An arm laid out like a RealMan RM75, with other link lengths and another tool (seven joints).
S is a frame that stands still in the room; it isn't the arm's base.
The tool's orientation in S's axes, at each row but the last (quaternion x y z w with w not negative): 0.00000, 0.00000, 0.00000, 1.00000; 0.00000, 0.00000, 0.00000, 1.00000; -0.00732, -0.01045, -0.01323, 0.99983; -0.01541, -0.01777, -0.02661, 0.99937; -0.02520, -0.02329, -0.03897, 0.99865
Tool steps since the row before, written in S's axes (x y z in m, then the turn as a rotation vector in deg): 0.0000, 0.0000, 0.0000, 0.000, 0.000, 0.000; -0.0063, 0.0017, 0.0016, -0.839, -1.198, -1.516; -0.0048, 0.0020, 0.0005, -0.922, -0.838, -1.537; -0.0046, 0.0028, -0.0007, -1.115, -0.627, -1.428; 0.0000, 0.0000, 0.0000, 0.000, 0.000, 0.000
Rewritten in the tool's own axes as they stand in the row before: 0.0000, 0.0000, 0.0000, 0.000, 0.000, 0.000; -0.0063, 0.0017, 0.0016, -0.839, -1.198, -1.516; -0.0048, 0.0019, 0.0006, -0.932, -0.840, -1.530; -0.0048, 0.0026, -0.0005, -1.132, -0.643, -1.408; 0.0000, 0.0000, 0.0000, 0.000, 0.000, 0.000
